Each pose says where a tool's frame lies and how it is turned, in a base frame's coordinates. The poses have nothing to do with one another.
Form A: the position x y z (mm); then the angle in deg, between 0 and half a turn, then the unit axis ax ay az.
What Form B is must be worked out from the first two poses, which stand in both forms.
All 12 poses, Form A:
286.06, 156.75, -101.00, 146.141, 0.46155, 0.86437, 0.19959
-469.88, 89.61, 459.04, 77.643, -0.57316, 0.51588, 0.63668
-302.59, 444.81, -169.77, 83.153, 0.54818, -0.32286, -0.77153
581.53, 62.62, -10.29, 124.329, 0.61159, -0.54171, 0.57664
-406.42, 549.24, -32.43, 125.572, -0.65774, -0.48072, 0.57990
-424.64, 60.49, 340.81, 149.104, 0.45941, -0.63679, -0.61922
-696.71, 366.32, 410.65, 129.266, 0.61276, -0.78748, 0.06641
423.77, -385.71, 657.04, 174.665, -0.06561, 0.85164, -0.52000
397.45, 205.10, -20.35, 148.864, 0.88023, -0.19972, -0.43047
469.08, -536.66, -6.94, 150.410, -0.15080, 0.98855, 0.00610
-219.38, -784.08, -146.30, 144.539, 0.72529, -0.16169, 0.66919
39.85, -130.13, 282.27, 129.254, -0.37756, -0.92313, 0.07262
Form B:
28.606, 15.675, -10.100, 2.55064, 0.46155, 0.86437, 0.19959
-46.988, 8.961, 45.904, 1.35513, -0.57316, 0.51588, 0.63668
-30.259, 44.481, -16.977, 1.45129, 0.54818, -0.32286, -0.77153
58.153, 6.262, -1.029, 2.16995, 0.61159, -0.54171, 0.57664
-40.642, 54.924, -3.243, 2.19164, -0.65774, -0.48072, 0.57990
-42.464, 6.049, 34.081, 2.60236, 0.45941, -0.63679, -0.61922
-69.671, 36.632, 41.065, 2.25612, 0.61276, -0.78748, 0.06641
42.377, -38.571, 65.704, 3.04848, -0.06561, 0.85164, -0.52000
39.745, 20.510, -2.035, 2.59817, 0.88023, -0.19972, -0.43047
46.908, -53.666, -0.694, 2.62515, -0.15080, 0.98855, 0.00610
-21.938, -78.408, -14.630, 2.52268, 0.72529, -0.16169, 0.66919
3.985, -13.013, 28.227, 2.25591, -0.37756, -0.92313, 0.07262

